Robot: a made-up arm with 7 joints.
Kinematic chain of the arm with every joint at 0, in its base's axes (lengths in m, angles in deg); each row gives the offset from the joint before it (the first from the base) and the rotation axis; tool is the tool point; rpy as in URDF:
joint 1: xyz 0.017 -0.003 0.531 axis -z
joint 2: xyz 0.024 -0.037 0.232 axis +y
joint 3: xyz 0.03 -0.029 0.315 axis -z
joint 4: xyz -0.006 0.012 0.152 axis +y
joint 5: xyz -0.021 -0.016 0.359 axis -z
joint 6: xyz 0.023 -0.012 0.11 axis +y
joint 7: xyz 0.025 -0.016 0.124 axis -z
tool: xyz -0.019 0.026 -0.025 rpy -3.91 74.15 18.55
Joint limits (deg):
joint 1: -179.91..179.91
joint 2: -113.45..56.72
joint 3: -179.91..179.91
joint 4: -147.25..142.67
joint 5: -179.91..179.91
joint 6: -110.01..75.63
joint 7: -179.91..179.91
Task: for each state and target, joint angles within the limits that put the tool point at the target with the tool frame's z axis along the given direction. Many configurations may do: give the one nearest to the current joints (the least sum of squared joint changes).
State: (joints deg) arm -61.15 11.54 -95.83 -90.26 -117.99 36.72 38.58
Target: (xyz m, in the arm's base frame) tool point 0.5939 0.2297 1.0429 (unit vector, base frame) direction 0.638 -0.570 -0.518
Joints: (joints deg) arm -82.39 -1.98 -120.09 -106.49 -125.39 -13.71 31.42
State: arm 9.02 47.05 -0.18 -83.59 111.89 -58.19 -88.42
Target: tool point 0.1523 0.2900 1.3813 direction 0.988 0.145 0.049
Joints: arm -10.09 51.77 30.91 -79.46 105.87 -61.23 -102.59
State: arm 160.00 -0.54 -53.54 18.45 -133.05 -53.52 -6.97
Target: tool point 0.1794 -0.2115 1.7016 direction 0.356 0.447 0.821
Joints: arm 179.91 -16.58 -78.35 32.01 -143.58 -17.72 -8.58
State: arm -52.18 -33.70 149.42 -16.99 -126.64 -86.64 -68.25
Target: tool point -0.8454 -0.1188 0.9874 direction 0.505 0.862 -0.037
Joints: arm -9.85 -81.10 144.41 -18.93 -116.53 -96.98 -93.11
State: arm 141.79 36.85 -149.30 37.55 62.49 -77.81 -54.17
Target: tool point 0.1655 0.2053 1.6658 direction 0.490 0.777 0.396
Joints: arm 139.12 -9.00 -161.59 27.76 46.89 -79.15 -16.49
